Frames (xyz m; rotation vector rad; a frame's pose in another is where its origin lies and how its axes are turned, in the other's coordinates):
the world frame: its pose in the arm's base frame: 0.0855 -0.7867 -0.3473 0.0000 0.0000 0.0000
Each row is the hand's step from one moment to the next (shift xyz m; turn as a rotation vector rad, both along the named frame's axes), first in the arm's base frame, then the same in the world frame.
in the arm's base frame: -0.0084 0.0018 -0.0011 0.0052 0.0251 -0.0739
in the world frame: -0.0084 0.0018 -0.0011 0.0052 0.0251 -0.0739
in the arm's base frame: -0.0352 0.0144 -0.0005 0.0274 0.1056 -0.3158
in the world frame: -0.0352 0.0144 -0.0005 0.0274 0.1056 -0.3158
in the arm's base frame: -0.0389 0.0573 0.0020 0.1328 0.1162 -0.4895
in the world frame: -0.0389 0.0573 0.0020 0.1328 0.1162 -0.4895
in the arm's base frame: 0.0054 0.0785 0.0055 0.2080 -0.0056 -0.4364
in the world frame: 0.0054 0.0785 0.0055 0.2080 -0.0056 -0.4364
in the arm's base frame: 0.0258 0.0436 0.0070 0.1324 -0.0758 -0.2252
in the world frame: 0.0258 0.0436 0.0070 0.1324 -0.0758 -0.2252
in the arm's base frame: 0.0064 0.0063 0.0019 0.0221 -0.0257 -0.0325
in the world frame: 0.0064 0.0063 0.0019 0.0221 -0.0257 -0.0325
